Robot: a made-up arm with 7 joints.
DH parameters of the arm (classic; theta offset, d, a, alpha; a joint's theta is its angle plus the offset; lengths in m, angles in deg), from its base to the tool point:
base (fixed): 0 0.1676 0 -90
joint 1: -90 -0.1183 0.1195 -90
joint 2: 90 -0.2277 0.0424 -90
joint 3: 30.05 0 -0.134 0
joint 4: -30.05 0.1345 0.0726 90
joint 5: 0 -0.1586 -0.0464 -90
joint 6: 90 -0.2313 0.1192 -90
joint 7: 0 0.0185 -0.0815 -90
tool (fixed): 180 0.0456 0 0
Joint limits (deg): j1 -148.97..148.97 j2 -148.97..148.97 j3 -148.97..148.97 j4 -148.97..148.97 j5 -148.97..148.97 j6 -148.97..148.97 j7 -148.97..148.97
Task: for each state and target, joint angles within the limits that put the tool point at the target. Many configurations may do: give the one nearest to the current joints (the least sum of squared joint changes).
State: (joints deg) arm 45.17 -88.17 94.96 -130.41 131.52 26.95 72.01
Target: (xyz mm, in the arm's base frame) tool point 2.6 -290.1 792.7
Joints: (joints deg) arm 27.66 -90.97 110.15 -121.29 131.34 25.42 74.22
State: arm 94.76 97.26 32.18 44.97 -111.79 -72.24 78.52
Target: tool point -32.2 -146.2 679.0
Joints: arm 35.48 127.18 -5.02 31.07 -99.85 -65.46 91.08
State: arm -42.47 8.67 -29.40 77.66 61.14 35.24 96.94
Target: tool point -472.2 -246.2 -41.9
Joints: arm -36.53 5.20 -61.96 58.56 75.18 32.47 95.14
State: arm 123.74 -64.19 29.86 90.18 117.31 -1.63 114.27
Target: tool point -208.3 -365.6 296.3
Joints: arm 104.81 -96.83 29.23 101.42 133.67 -11.28 129.84
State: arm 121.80 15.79 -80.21 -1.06 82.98 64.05 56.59
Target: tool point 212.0 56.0 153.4
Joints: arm 127.06 30.57 -108.96 -49.29 85.61 67.41 44.64
